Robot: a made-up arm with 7 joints.
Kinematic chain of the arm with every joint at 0, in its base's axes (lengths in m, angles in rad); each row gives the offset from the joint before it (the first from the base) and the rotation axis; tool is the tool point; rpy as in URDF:
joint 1: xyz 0 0 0.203 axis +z
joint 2: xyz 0 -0.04 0.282 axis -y
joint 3: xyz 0 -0.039 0.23 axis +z
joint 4: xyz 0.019 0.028 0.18 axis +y
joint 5: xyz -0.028 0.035 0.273 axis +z
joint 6: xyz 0 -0.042 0.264 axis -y
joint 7: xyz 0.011 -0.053 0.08 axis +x
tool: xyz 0 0 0 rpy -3.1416 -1.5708 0
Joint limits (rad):
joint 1: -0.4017..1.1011
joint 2: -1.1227..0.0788
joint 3: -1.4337..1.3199
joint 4: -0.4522..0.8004
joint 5: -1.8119..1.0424
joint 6: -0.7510..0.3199
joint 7: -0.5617..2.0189
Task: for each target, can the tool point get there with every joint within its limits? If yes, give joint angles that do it. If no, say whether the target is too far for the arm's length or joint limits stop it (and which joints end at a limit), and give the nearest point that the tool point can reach.
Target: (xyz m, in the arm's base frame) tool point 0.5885 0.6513 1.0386
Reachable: yes | joints 0.9411 -1.0179 0.4835 0.0925 -0.8078 0.0842 0.9549
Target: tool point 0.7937 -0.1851 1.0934
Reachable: yes | joints 0.2667 -0.7131 -1.0194 0.6067 -0.4281 -0.3437 0.0178
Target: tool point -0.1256 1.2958 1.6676
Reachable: no: too far | nearest point 0.0432 0.7011 1.1790 | short by 0.788 m
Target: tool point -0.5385 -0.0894 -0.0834
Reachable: no: joint limits stop it (at a limit: joint 1, joint 2, joint 4, joint 6) | nearest point 0.0715 0.8727 0.5481 | short by 1.303 m
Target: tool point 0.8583 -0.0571 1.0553
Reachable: yes | joints 0.2297 -0.7894 -0.7458 0.3164 0.6554 0.0476 0.3320
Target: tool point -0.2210 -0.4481 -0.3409
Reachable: no: joint limits stop it (at a limit: joint 1, joint 2, joint 4, joint 6) | nearest point 0.6744 -0.6454 0.4184 | short by 1.190 m
